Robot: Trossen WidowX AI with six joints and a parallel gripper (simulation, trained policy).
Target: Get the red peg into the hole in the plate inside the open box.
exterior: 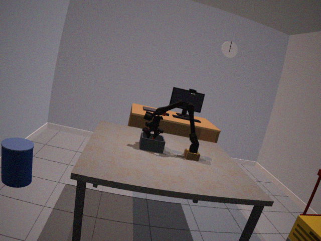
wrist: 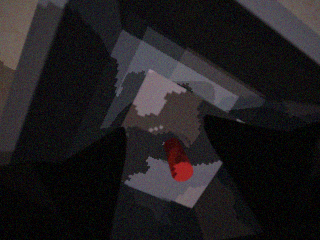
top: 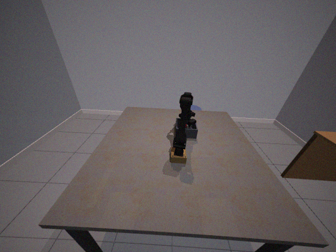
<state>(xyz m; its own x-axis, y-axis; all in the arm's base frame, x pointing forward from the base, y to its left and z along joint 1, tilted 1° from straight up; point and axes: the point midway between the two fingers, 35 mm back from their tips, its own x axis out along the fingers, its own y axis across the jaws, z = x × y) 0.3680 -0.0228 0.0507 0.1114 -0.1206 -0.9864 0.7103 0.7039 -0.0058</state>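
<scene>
The light plate is 2 cm below my gripper tip, 2 cm behind it and 1 cm to the left of it. The rest, counted from my gripper tip: grey box 4 cm below, 2 cm behind, 1 cm to the left; red peg 2 cm below, 2 cm behind, 1 cm to the left.
</scene>
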